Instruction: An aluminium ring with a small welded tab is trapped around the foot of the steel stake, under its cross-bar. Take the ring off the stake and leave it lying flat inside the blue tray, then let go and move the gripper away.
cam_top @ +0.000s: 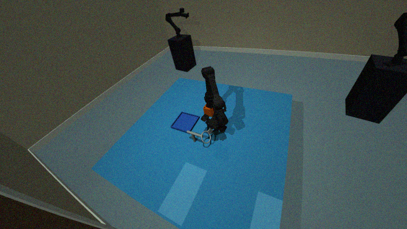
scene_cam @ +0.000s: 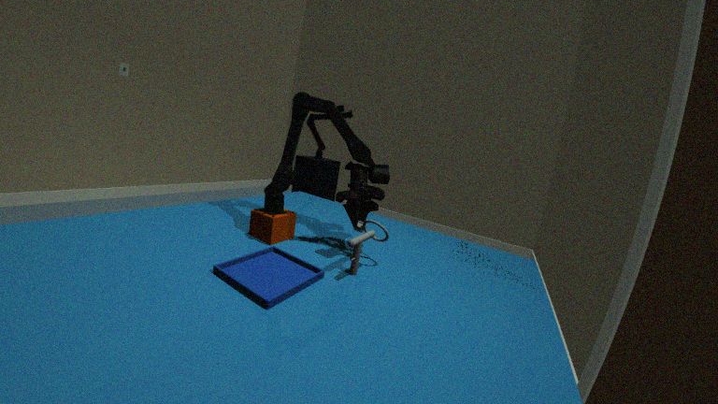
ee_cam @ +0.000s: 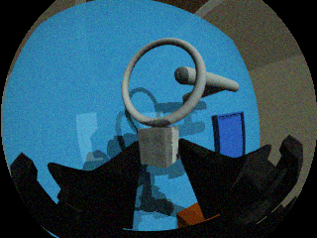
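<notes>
My gripper tip is now 50 mm short of the aluminium ring, 10 mm to the right of it and 10 mm below it. Also, from my gripper tip: blue tray (30 mm behind, 290 mm to the right, 80 mm below).
</notes>
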